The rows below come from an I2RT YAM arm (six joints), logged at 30 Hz.
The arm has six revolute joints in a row. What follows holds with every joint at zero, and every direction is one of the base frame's.
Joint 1 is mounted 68.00 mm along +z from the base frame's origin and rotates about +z.
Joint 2 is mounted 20.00 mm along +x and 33.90 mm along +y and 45.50 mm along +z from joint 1 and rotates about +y.
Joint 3 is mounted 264.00 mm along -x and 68.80 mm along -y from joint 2 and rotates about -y.
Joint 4 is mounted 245.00 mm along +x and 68.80 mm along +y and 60.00 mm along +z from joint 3 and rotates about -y.
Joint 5 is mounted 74.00 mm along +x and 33.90 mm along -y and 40.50 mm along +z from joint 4 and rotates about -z.
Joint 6 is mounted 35.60 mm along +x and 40.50 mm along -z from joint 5 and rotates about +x.
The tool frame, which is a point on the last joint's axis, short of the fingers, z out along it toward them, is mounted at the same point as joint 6; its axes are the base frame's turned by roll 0.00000, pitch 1.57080 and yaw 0.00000 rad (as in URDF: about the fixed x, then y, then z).
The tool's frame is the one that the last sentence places.
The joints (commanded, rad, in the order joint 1, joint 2, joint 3, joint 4, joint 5, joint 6), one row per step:
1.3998 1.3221 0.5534 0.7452 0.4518 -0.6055
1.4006 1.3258 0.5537 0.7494 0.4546 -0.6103
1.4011 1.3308 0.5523 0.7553 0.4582 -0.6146
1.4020 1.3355 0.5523 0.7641 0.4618 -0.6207
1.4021 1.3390 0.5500 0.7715 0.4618 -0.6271
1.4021 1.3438 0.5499 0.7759 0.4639 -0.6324
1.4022 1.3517 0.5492 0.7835 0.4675 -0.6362
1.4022 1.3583 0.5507 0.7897 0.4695 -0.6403
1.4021 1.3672 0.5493 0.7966 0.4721 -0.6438
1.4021 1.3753 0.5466 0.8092 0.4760 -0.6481
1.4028 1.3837 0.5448 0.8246 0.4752 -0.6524
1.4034 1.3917 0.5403 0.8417 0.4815 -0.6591
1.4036 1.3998 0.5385 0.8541 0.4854 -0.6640
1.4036 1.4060 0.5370 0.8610 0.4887 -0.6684
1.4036 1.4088 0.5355 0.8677 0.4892 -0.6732
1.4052 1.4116 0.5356 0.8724 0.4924 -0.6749
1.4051 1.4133 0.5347 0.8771 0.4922 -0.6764
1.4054 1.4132 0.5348 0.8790 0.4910 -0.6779
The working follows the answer.
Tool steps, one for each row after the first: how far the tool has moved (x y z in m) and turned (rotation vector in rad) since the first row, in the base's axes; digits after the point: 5 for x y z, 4 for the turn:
-0.00005 0.00050 -0.00042 -0.0020 -0.0041 -0.0019
0.00000 0.00091 -0.00154 -0.0051 -0.0076 -0.0049
-0.00005 0.00148 -0.00183 -0.0046 -0.0133 -0.0075
-0.00005 0.00163 -0.00269 -0.0068 -0.0187 -0.0073
0.00011 0.00216 -0.00351 -0.0104 -0.0229 -0.0093
0.00033 0.00296 -0.00500 -0.0137 -0.0259 -0.0127
0.00056 0.00392 -0.00559 -0.0151 -0.0294 -0.0146
0.00081 0.00473 -0.00765 -0.0205 -0.0317 -0.0172
0.00102 0.00524 -0.00931 -0.0214 -0.0355 -0.0211
0.00093 0.00604 -0.01047 -0.0188 -0.0398 -0.0196
0.00099 0.00623 -0.01219 -0.0183 -0.0459 -0.0253
0.00116 0.00681 -0.01359 -0.0189 -0.0502 -0.0290
0.00133 0.00721 -0.01498 -0.0224 -0.0537 -0.0322
0.00136 0.00729 -0.01548 -0.0229 -0.0579 -0.0327
0.00106 0.00765 -0.01570 -0.0220 -0.0595 -0.0343
0.00109 0.00770 -0.01594 -0.0208 -0.0610 -0.0343
0.00097 0.00775 -0.01568 -0.0195 -0.0626 -0.0328

Tool pose at each row, in the base's axes (x y z in m, rotation vector in rad; rounded; the steps above come from the unrounded poses):
0.06276 0.27213 0.23969 -1.1259 1.1339 0.2586
0.06271 0.27263 0.23928 -1.1266 1.1318 0.2536
0.06276 0.27303 0.23815 -1.1275 1.1311 0.2476
0.06272 0.27361 0.23786 -1.1257 1.1273 0.2425
0.06272 0.27376 0.23700 -1.1278 1.1229 0.2383
0.06287 0.27429 0.23618 -1.1299 1.1211 0.2323
0.06310 0.27509 0.23470 -1.1308 1.1211 0.2261
0.06333 0.27605 0.23410 -1.1308 1.1193 0.2218
0.06358 0.27686 0.23204 -1.1341 1.1199 0.2155
0.06379 0.27737 0.23038 -1.1326 1.1188 0.2098
0.06370 0.27817 0.22922 -1.1312 1.1136 0.2099
0.06376 0.27836 0.22750 -1.1275 1.1111 0.2021
0.06392 0.27894 0.22610 -1.1258 1.1093 0.1964
0.06409 0.27934 0.22471 -1.1270 1.1088 0.1901
0.06412 0.27942 0.22421 -1.1272 1.1055 0.1869
0.06382 0.27977 0.22399 -1.1254 1.1047 0.1852
0.06385 0.27982 0.22376 -1.1244 1.1030 0.1850
0.06373 0.27987 0.22401 -1.1242 1.1006 0.1859

